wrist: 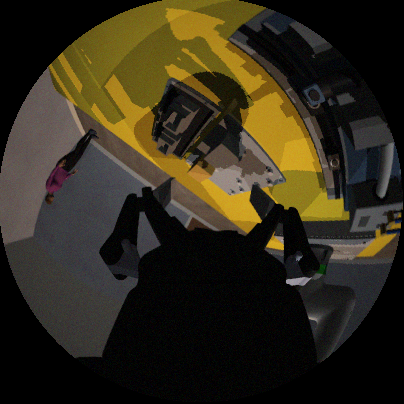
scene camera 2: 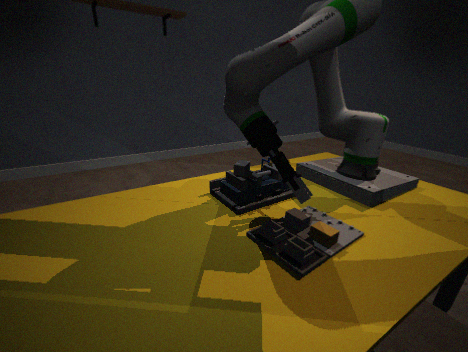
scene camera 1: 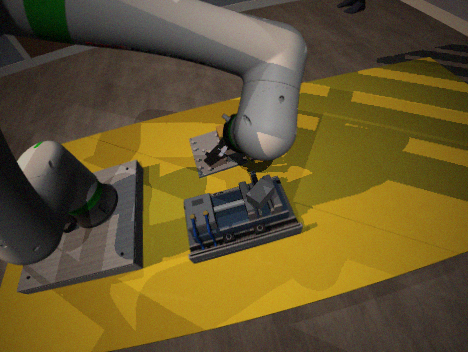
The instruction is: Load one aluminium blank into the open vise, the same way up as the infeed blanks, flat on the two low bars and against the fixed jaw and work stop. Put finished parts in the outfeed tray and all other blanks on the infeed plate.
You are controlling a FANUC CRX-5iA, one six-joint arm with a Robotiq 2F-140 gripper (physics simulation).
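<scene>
The open vise (scene camera 1: 231,216) (scene camera 2: 241,208) has a grey block (scene camera 1: 261,194) (scene camera 2: 242,168) lying turned on top of its jaw, above the low bars. The infeed plate (scene camera 1: 198,146) (scene camera 2: 345,234) (wrist: 256,156) carries a grey blank (scene camera 2: 297,219) and an orange blank (scene camera 2: 325,234) (wrist: 201,170). The dark outfeed tray (scene camera 2: 274,259) adjoins the plate and holds two dark stepped parts (scene camera 2: 270,231) (scene camera 2: 301,247). My gripper (scene camera 1: 216,156) (scene camera 2: 298,191) (wrist: 213,188) is open and empty, tilted above the peg side of the plate. The arm hides the tray in scene camera 1.
Blue hoses (scene camera 1: 194,230) stand at one end of the vise. The robot's base plate (scene camera 1: 120,230) (scene camera 2: 395,187) is beside the vise. The arm's wrist joint (scene camera 1: 267,117) hangs over the area behind the vise. A person (wrist: 62,172) shows in the wrist view beyond the table.
</scene>
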